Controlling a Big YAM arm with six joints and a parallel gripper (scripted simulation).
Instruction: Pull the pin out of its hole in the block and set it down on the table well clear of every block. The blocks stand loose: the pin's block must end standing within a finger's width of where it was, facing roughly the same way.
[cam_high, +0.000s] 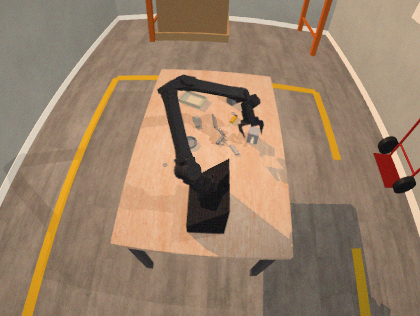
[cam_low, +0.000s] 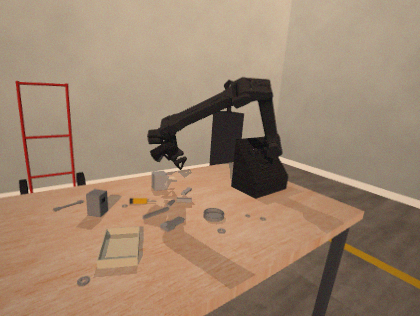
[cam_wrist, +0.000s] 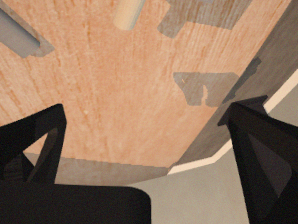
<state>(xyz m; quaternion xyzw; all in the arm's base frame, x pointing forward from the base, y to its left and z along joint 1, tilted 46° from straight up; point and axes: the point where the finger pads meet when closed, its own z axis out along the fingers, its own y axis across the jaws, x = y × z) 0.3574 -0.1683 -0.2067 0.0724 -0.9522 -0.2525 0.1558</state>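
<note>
The pale pin lies 80 mm below my hand, 30 mm ahead of it and 10 mm to the right of it. Round my hand: darker grey block: 410 mm ahead, 80 mm to the left, 70 mm below; then yellow-handled screwdriver: 230 mm ahead, 120 mm below, 80 mm to the left; then light grey block: 80 mm below, 70 mm ahead, 20 mm to the right.
</note>
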